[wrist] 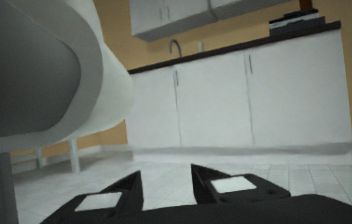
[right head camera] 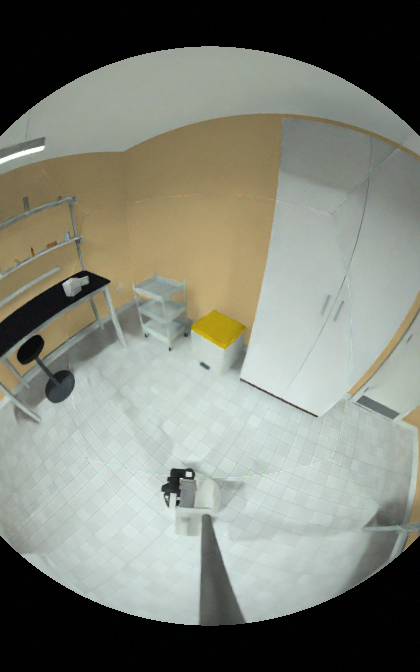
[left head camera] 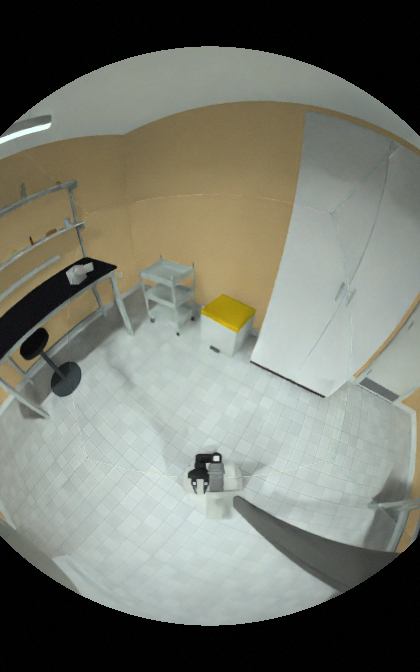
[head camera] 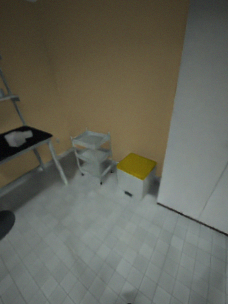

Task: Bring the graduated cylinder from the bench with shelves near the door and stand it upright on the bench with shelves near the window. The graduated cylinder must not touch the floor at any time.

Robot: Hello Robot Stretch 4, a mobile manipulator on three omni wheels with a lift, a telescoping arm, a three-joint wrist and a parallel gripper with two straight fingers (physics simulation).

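Places are measured from the robot's base along level axes (x back, y right, z up), in millimetres.
Pixels of known places: gripper, fingertip midpoint: (wrist: 167,182).
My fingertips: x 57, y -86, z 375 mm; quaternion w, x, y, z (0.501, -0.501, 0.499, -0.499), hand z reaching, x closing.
Note:
For each thing: its top centre in the pictures, then the offset to it from my fingertips. Level surfaces: height alone.
- bench with shelves, its level: dz +512 mm
- white object, middle of its top: (head camera: 12,133) dz +642, dx -1359, dy -1121 mm
- yellow-lidded bin, middle of its top: (head camera: 135,164) dz +48, dx -1502, dy +232 mm
My gripper (wrist: 167,182) is open in the wrist view, with floor showing between its two black fingers and no object held. In the left and right head views the folded wrist is low over the robot's base, and its fingertips are too small to make out. A bench with shelves (head camera: 41,134) (left head camera: 35,305) (right head camera: 35,315) stands at the left, well away from the gripper. I cannot tell from these frames whether it is the door or window bench. Small items stand on its shelves; I cannot identify the graduated cylinder among them.
A white object (head camera: 17,138) (left head camera: 77,274) (right head camera: 73,286) lies on the bench. A dark stool (left head camera: 66,379) (right head camera: 60,386) stands before it. A trolley (left head camera: 173,300), a yellow-lidded bin (head camera: 136,166) (left head camera: 227,312) and tall white cabinets (right head camera: 305,280) line the wall. Kitchen cupboards (wrist: 212,100) show in the wrist view.

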